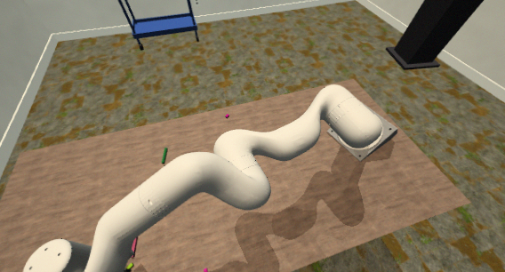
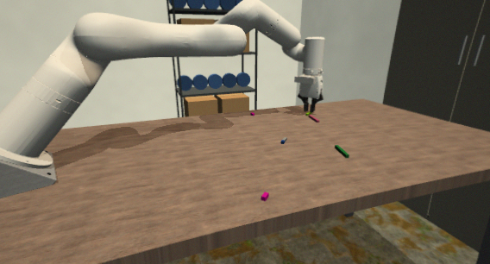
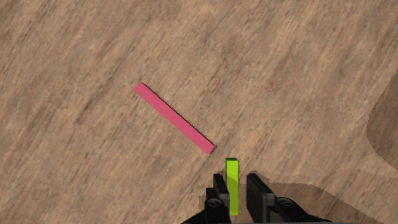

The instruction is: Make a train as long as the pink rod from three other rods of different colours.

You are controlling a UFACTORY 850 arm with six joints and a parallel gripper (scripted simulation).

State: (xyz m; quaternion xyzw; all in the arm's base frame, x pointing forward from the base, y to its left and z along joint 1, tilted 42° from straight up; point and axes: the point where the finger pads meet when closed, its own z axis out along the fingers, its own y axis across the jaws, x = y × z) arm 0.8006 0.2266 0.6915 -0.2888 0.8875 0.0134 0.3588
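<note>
The lime rod lies 3 cm below my hand. Round my hand: blue rod 23 cm behind, 33 cm to the right, 3 cm below; grey rod 22 cm behind, 31 cm to the right, 3 cm below; pink rod 1 cm behind, 8 cm to the right, 3 cm below.
</note>
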